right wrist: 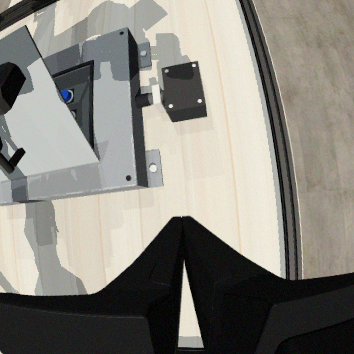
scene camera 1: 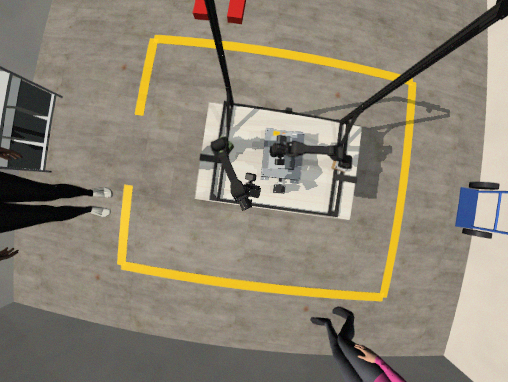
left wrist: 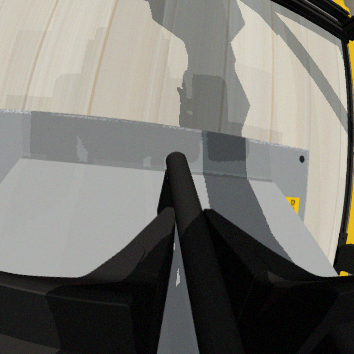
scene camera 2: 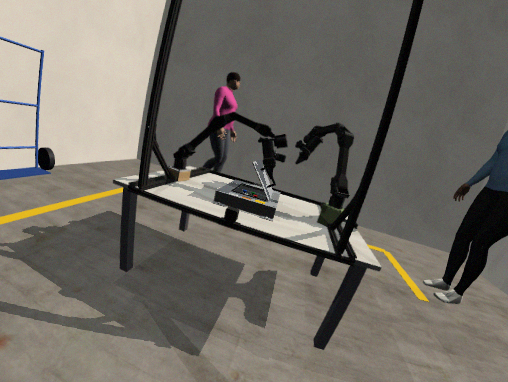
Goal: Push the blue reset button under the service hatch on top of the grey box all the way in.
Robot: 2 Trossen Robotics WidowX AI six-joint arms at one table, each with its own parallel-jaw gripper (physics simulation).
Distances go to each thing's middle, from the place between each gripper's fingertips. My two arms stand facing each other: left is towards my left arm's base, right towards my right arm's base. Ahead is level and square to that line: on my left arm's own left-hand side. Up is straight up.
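Scene:
Service hatch (left wrist: pixel 70 217): my left hand is 20 mm above it and 40 mm to the right of it.
The same service hatch is 110 mm below my right hand, 140 mm to the left of it and 270 mm behind it.

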